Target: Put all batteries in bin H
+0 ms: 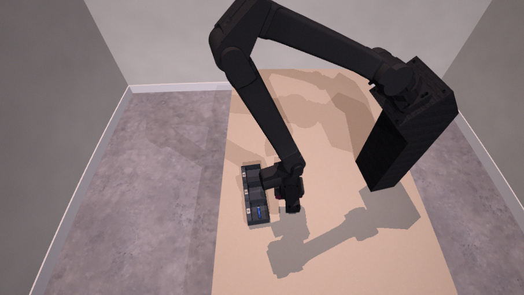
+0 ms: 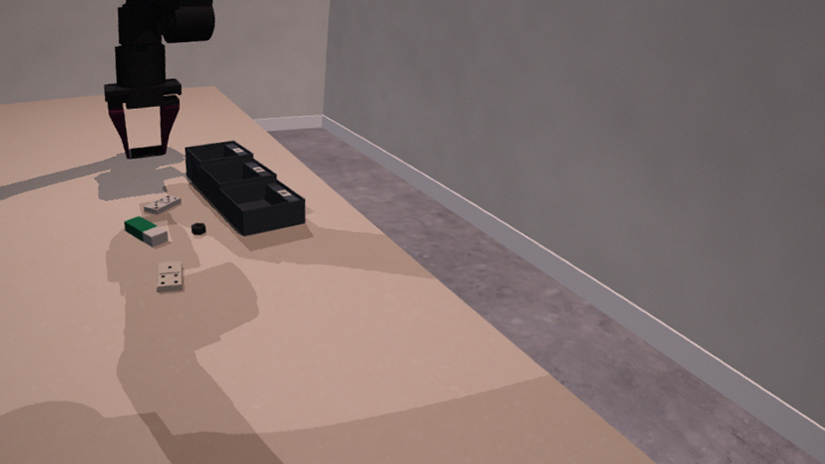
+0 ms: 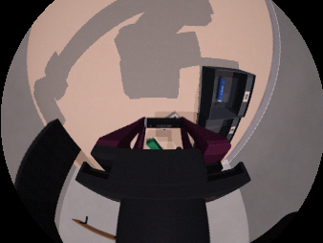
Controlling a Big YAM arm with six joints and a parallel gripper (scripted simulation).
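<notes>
The black battery is right at my hand. Also, from my hand: blue battery (110 mm ahead, 20 mm to the left, 60 mm below); three joined black bins (120 mm ahead, 60 mm to the right, 50 mm below); green-and-white eraser (30 mm behind, 140 mm to the right, 60 mm below).
</notes>
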